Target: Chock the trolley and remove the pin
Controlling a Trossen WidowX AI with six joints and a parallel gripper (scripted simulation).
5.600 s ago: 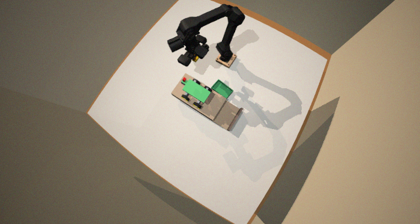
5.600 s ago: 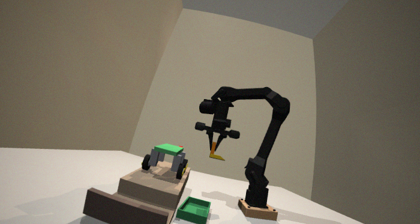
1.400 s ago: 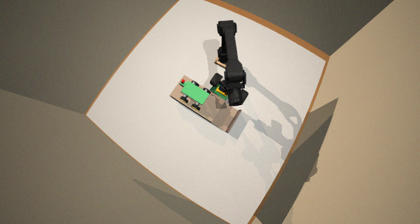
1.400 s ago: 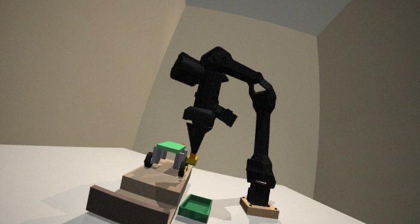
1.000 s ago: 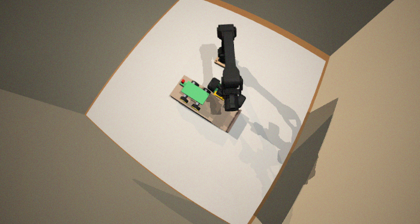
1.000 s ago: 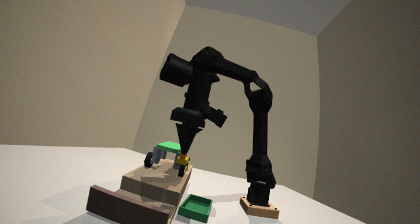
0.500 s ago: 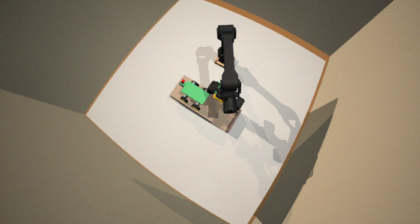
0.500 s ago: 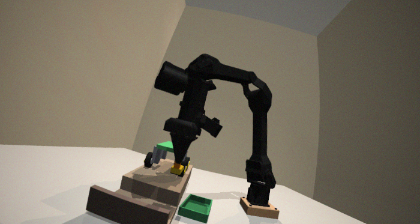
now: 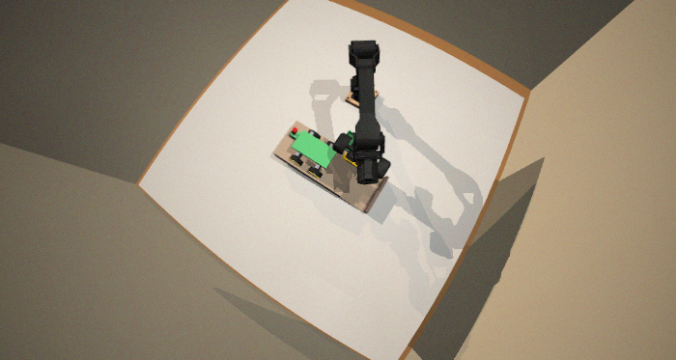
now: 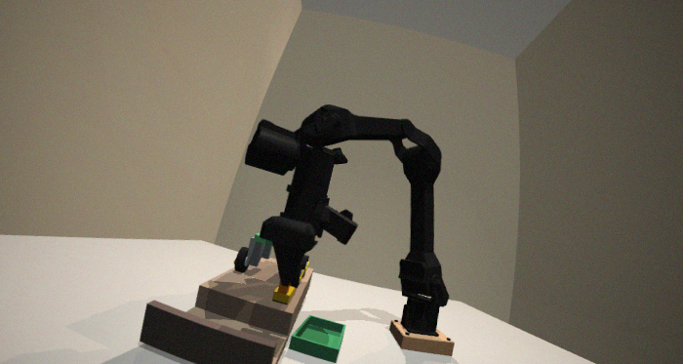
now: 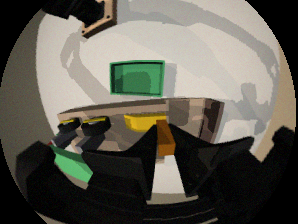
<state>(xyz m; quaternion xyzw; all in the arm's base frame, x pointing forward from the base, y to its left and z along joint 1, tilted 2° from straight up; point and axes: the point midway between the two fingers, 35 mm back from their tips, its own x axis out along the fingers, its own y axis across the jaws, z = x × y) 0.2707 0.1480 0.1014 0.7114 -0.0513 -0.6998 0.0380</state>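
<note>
Now: the red-headed stop pin 24 cm to the right of my gripper tip, 4 cm above it and 3 cm ahead of it. Round my gripper tip: yellow chock 2 cm to the right, 1 cm below; then dark stop block 11 cm to the left, 6 cm below, 6 cm ahead; then green tray 10 cm below, 7 cm behind, 5 cm to the right.
</note>
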